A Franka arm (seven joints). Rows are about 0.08 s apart.
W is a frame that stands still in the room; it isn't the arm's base.
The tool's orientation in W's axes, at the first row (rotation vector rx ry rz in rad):
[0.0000, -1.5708, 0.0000]
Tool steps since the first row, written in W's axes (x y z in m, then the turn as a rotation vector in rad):
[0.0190, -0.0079, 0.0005, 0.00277, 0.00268, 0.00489]
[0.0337, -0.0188, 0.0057, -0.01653, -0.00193, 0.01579]
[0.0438, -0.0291, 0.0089, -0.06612, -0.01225, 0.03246]
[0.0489, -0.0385, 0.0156, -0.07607, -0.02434, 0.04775]
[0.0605, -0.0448, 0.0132, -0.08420, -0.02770, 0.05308]
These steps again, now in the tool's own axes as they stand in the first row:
[0.0005, -0.0079, -0.0190, 0.00489, 0.00268, -0.00277]
[0.0057, -0.0188, -0.0337, 0.01579, -0.00193, 0.01653]
[0.0089, -0.0291, -0.0438, 0.03246, -0.01225, 0.06612]
[0.0156, -0.0385, -0.0489, 0.04775, -0.02434, 0.07607]
[0.0132, -0.0448, -0.0605, 0.05308, -0.02770, 0.08420]

